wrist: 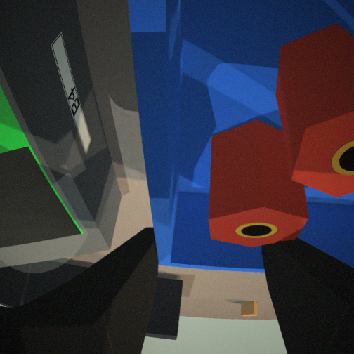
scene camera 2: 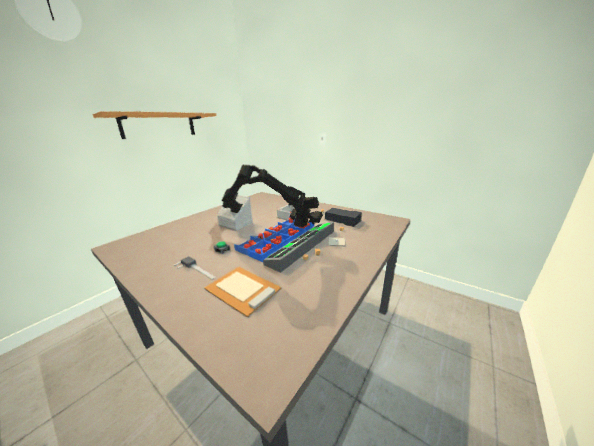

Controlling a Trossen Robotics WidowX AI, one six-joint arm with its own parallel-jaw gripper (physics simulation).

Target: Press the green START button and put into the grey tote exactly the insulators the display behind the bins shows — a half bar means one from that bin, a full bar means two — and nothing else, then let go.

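Seen in the pictures: gripper, fingertip midpoint: [scene camera 2: 311, 223]; arm's base, origin of the base link: [scene camera 2: 236, 207].
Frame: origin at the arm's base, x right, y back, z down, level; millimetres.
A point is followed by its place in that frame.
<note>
My gripper [scene camera 2: 304, 223] @[y -398, x -199, z 88 mm] [wrist: 211, 239] is open and empty, low over the far-end bin beside the display. In the wrist view one red hexagonal insulator [wrist: 257, 180] stands ahead of the fingertips, overlapped at its lower right by the right finger; whether they touch is unclear. Another insulator [wrist: 320, 90] stands to its right. The blue bins [scene camera 2: 250, 255] @[y -333, x 226, z 104 mm] [wrist: 215, 254] hold several red insulators. The display [scene camera 2: 300, 251] @[y -528, x 105, z 83 mm] [wrist: 35, 200] shows green bars, too small or cut off to read fully. The green START button [scene camera 2: 221, 244] @[y -178, x 262, z 75 mm] is left of the bins. The grey tote [scene camera 2: 284, 212] @[y -185, x -222, z 66 mm] is partly hidden behind the arm.
A black box [scene camera 2: 343, 216] @[y -533, x -347, z 67 mm] [wrist: 167, 305] stands beyond the display's far end. Small orange cubes [scene camera 2: 317, 252] @[y -582, x 47, z 101 mm] [wrist: 249, 308] and a white card [scene camera 2: 337, 242] @[y -612, x -99, z 108 mm] lie behind the display. An orange clipboard [scene camera 2: 215, 289] @[y -392, x 462, z 108 mm] and a caliper [scene camera 2: 188, 261] @[y -148, x 421, z 94 mm] lie towards the near side.
</note>
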